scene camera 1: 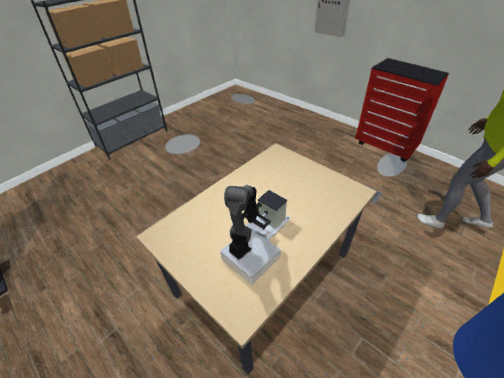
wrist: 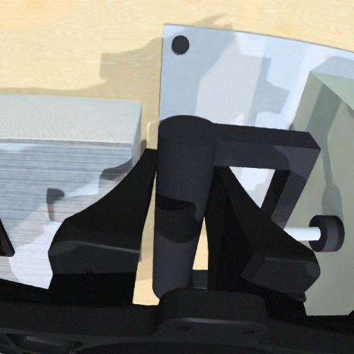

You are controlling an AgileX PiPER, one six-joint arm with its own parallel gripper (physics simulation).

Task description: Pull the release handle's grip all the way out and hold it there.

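The release handle is a dark frame with a thick round grip [wrist: 184, 145], upright in the middle of the wrist view. My gripper [wrist: 182, 170] [scene camera 1: 262, 221] is shut on the grip, one finger on each side; the right finger passes through the frame's opening. A short stretch of white rod [wrist: 304, 233] shows between the frame and a dark round collar [wrist: 327, 233] on the grey-green housing [wrist: 332, 285] [scene camera 1: 276, 213]. The housing stands on a pale plate [wrist: 200, 60] [scene camera 1: 281, 227]. In the scene view the handle is small and largely hidden by the gripper.
The arm stands on a brushed metal block [scene camera 1: 250, 260] [wrist: 55, 165], close to the plate on the wooden table [scene camera 1: 200, 225]. A shelf rack [scene camera 1: 117, 106], a red tool cabinet [scene camera 1: 395, 107] and a person [scene camera 1: 462, 177] are beyond the table.
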